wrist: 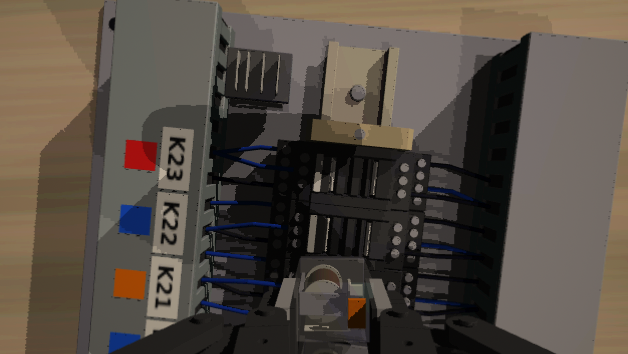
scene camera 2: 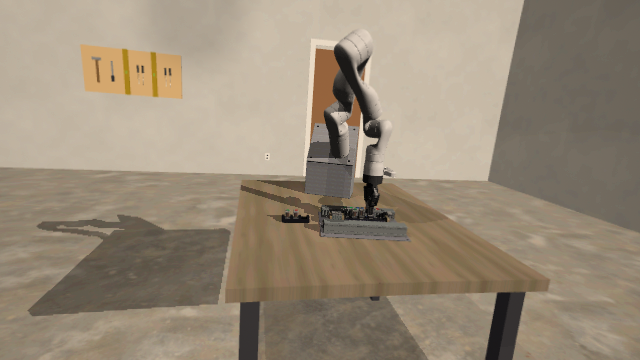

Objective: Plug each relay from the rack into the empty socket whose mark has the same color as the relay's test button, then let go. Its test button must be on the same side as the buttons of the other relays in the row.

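Seen in the pictures: gripper, fingertip midpoint: (wrist: 332,301) (scene camera 2: 369,214); arm's base at its link origin: (scene camera 2: 340,150).
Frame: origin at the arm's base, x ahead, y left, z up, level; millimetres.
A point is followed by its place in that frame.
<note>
My gripper (scene camera 2: 370,212) @(x 424, y -131, z -183 mm) (wrist: 332,301) @(x 424, y -131, z -183 mm) is shut on a clear relay with an orange test button (wrist: 356,313) @(x 434, y -128, z -154 mm), on the relay's right side in the wrist view. The relay is upright over the row at the K21 label (wrist: 164,287) @(x 360, y -99, z -186 mm), beside the orange mark (wrist: 130,284) @(x 347, y -93, z -186 mm); its base is hidden, so I cannot tell how deep it sits. The empty socket by K22 (wrist: 345,235) @(x 439, y -110, z -200 mm) has a blue mark (wrist: 135,220) @(x 360, y -68, z -186 mm); the empty socket by K23 (wrist: 350,177) @(x 452, y -87, z -205 mm) has a red mark (wrist: 140,155) @(x 373, y -44, z -186 mm). The rack (scene camera 2: 296,220) @(x 300, y -382, z -221 mm) holds two relays, one with a green top and one with a red top.
Grey wire ducts (wrist: 160,75) @(x 394, y -16, z -187 mm) (wrist: 555,190) @(x 527, y -123, z -187 mm) flank the socket row. A tan end stop (wrist: 362,135) @(x 462, y -71, z -189 mm) and a metal rail (wrist: 356,70) @(x 476, y -39, z -226 mm) lie beyond K23. A dark slotted block (wrist: 259,75) @(x 432, y -31, z -190 mm) is near the left duct. Part of another relay shows at the wrist view's bottom edge.
</note>
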